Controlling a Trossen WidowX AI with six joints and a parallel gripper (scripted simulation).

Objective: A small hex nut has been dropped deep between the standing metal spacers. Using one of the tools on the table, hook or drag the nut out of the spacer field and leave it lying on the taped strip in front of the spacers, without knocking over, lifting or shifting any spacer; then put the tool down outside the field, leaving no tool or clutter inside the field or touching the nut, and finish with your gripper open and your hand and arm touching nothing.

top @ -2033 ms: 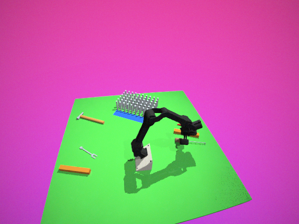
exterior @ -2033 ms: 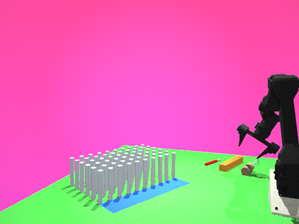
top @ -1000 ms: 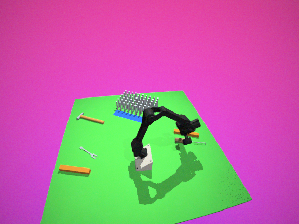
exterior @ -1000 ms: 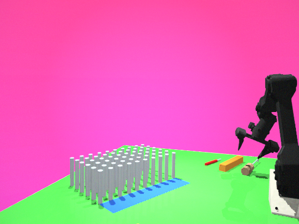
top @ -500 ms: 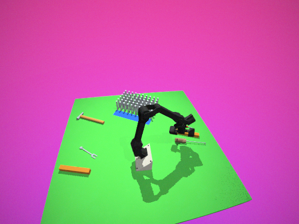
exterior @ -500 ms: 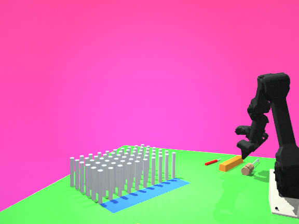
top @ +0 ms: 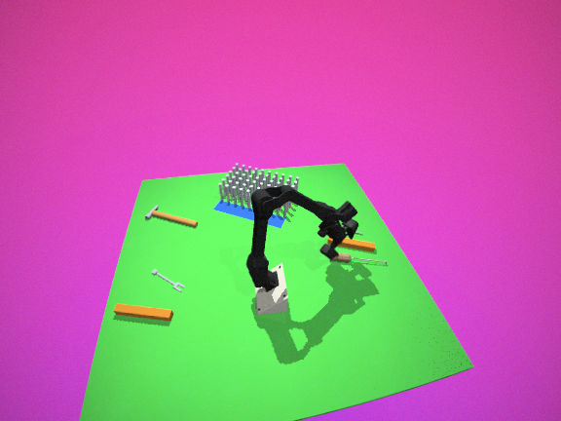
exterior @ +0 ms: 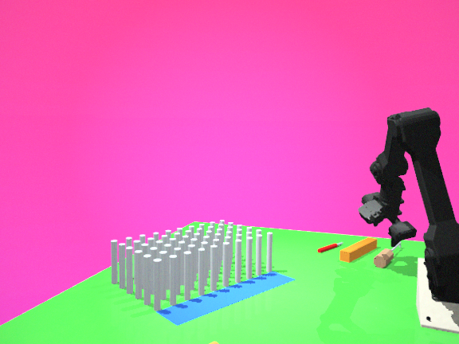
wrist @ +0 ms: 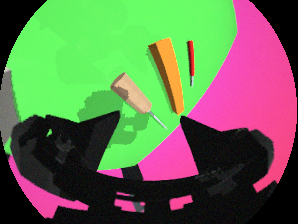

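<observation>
The hook tool is 3 cm behind my gripper tip, 9 cm to the right of it and 7 cm below it. The rest, counted from my gripper tip: blue taped strip (34 cm ahead, 39 cm to the left, 8 cm below); hex nut (51 cm ahead, 35 cm to the left, 8 cm below); red screwdriver (15 cm ahead, 12 cm to the right, 8 cm below).
</observation>
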